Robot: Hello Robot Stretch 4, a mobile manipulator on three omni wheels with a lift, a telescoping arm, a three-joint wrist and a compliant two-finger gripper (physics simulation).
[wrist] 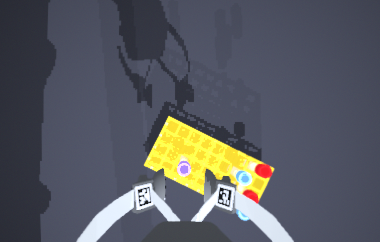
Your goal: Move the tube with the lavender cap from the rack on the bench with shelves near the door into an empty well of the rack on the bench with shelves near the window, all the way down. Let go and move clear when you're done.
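Frame: origin at the robot's base, x ahead, y down, z left, level; millimetres.
Seen in the pictures: hand at its tool point: (184,186).
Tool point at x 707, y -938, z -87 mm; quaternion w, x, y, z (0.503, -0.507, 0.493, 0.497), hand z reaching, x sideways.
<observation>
Offsets run from my tool point to a thing's top centre. "spot": to the spot under its first point.
The tube with the lavender cap {dy +86, dx +2, dz +0 mm} (184,169) stands in a well of the yellow rack {spot: dy +148, dx +35, dz +40 mm} (160,141), near its lower long edge in the wrist view. It is seen from almost straight above, so how deep it sits cannot be told. My gripper (184,183) is open, with its fingertips apart and nothing between them. The fingertips hang above the rack's near side, and the lavender cap shows a little beyond the gap between them.
At the rack's right end are tubes with red caps {dy +86, dx -1, dz -115 mm} (263,171) {dy +86, dx -40, dz -97 mm} (250,195) and light blue caps {dy +86, dx -12, dz -86 mm} (243,177) {dy +86, dx -60, dz -88 mm} (243,215). The right finger is close to the lower ones. Shadows of the gripper and rack fall on the grey surface behind.
</observation>
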